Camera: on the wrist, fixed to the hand. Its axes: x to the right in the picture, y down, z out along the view.
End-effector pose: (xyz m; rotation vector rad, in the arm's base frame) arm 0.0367 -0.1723 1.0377 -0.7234 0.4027 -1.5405
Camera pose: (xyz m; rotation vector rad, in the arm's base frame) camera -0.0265 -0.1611 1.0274 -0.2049 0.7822 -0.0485
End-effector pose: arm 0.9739 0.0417 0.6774 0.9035 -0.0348 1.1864
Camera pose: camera 0.9821 0.0562 0.6146 0.7142 -0.8647 2.6199
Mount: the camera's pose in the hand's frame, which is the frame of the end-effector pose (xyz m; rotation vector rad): -0.0146 -0.0423 -0.0471 -0.0561 0.0485 1.5769
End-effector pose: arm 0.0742 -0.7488 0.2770 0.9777 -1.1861 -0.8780
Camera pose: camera 0.1163 -0.7429 0.2279 -0.1629 -1.4145 0.3835
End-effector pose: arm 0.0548 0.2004 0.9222 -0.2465 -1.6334 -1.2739
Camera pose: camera 0.0604 0.1498 0.8818 -1.2121 -0.8328 -0.0741
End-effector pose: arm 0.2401 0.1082 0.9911 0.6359 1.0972 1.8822
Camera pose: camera 0.2296 0.0857 0.9311 -1.2668 -0.3254 -2.3156
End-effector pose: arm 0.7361 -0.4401 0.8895 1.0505 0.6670 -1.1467
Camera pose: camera 0.6953 -0.3934 0.8702 1.1257 -0.2003 0.2763
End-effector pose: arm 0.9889 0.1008 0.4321 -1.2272 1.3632 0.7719
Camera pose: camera 1.0135 0.0495 0.4634 0.0648 2.2557 1.7998
